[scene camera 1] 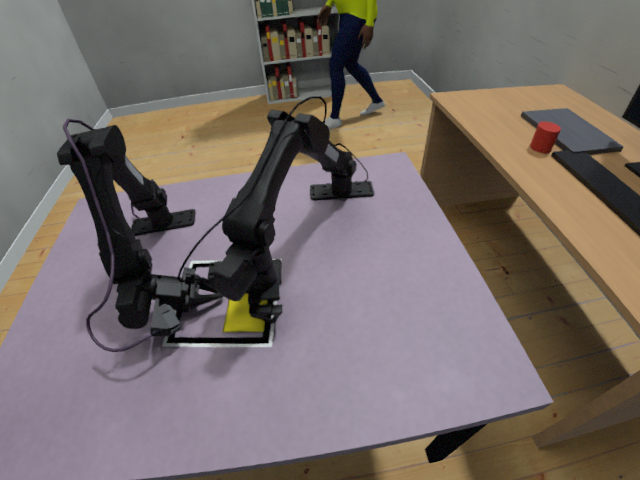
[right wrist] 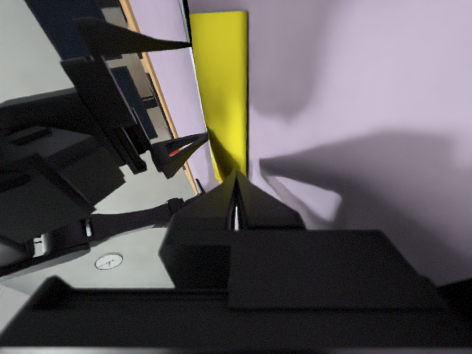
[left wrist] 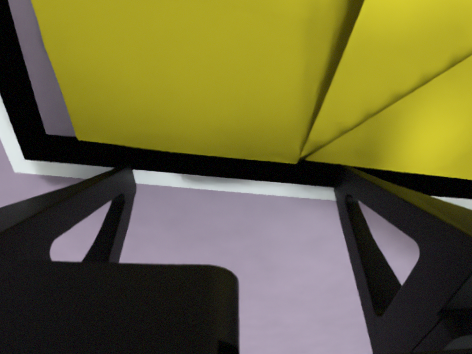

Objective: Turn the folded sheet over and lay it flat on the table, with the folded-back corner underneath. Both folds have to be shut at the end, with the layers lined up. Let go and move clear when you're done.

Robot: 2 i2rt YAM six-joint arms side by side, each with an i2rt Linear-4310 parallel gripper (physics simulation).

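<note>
The yellow folded sheet lies inside the right part of the black-and-white rectangle outline. In the left wrist view its near edge looks straight, and two slanting lines where layers meet run from one point on that edge. My left gripper is open, its fingertips near the sheet's right edge in the scene view. My right gripper is shut with no sheet visible between its tips, just beside the sheet's left edge. The arms hide the sheet's far part.
Both black arms reach over the mauve table from bases at its far side. A cable loop hangs by the right wrist. A wooden desk with a red cup stands at the right. A person is by the shelf at the back.
</note>
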